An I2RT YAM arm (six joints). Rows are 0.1 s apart.
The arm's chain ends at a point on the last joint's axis. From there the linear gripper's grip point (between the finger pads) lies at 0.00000 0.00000 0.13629 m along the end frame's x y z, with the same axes.
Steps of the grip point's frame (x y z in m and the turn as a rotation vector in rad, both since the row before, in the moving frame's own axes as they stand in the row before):
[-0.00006, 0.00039, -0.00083, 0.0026, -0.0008, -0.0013]
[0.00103, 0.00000, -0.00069, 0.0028, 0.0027, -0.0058]
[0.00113, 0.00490, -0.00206, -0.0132, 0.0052, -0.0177]
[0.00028, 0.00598, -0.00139, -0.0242, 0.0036, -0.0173]
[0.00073, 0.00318, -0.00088, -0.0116, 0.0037, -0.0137]
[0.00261, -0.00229, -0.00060, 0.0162, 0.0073, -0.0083]
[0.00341, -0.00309, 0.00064, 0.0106, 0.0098, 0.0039]
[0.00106, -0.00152, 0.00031, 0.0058, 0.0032, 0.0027]
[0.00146, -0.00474, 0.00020, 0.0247, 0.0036, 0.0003]
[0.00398, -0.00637, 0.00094, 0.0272, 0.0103, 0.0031]
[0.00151, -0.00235, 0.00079, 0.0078, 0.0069, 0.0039]
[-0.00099, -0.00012, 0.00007, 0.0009, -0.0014, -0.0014]
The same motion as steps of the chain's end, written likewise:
[0.00005, 0.00074, -0.00083, 0.0026, -0.0008, -0.0013]
[0.00066, 0.00038, -0.00069, 0.0028, 0.0027, -0.0058]
[0.00041, 0.00311, -0.00205, -0.0132, 0.0052, -0.0177]
[-0.00024, 0.00269, -0.00135, -0.0242, 0.0036, -0.0173]
[0.00021, 0.00160, -0.00087, -0.0116, 0.0037, -0.0137]
[0.00162, -0.00008, -0.00058, 0.0162, 0.0073, -0.0083]
[0.00207, -0.00165, 0.00065, 0.0106, 0.0098, 0.0039]
[0.00062, -0.00073, 0.00031, 0.0058, 0.0032, 0.0027]
[0.00097, -0.00137, 0.00024, 0.0247, 0.0036, 0.0003]
[0.00257, -0.00267, 0.00100, 0.0272, 0.0103, 0.0031]
[0.00057, -0.00129, 0.00080, 0.0078, 0.0069, 0.0039]
[-0.00080, 0.00000, 0.00007, 0.0009, -0.0014, -0.0014]

